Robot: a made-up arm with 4 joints.
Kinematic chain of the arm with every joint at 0, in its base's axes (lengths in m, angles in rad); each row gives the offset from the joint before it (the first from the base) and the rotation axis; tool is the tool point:
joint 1: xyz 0 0 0.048 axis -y
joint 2: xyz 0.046 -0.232 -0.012 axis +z
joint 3: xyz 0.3 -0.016 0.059 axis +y
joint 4: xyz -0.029 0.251 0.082 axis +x
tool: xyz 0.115 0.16 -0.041
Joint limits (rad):
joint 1: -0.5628..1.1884
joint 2: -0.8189..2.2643
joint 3: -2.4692..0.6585
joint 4: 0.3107..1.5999
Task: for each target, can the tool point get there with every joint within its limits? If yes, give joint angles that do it. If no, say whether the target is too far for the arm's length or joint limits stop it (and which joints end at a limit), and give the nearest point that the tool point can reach.
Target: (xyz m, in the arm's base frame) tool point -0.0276 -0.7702 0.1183
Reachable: no: joint limits stop it (at a limit: joint 1, joint 2) | nearest point -0.1519 -0.3817 0.1983 | short by 0.416 m
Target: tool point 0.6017 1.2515 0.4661
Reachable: no: too far | nearest point 0.2546 0.3281 0.2249 | short by 1.016 m
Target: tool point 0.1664 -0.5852 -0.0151
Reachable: no: joint limits stop it (at a limit: joint 1, joint 2, joint 4) | nearest point -0.0277 -0.3580 -0.1587 | short by 0.331 m
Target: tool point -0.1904 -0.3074 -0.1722
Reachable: yes | joints 0.9250 2.0044 -2.0764 1.1562
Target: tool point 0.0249 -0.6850 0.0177
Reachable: no: joint limits stop it (at a limit: joint 1, joint 2, joint 4) | nearest point -0.0831 -0.3713 -0.1245 | short by 0.361 m
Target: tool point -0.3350 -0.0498 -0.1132
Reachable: yes | joints 0.8506 1.5510 -1.4749 0.5733
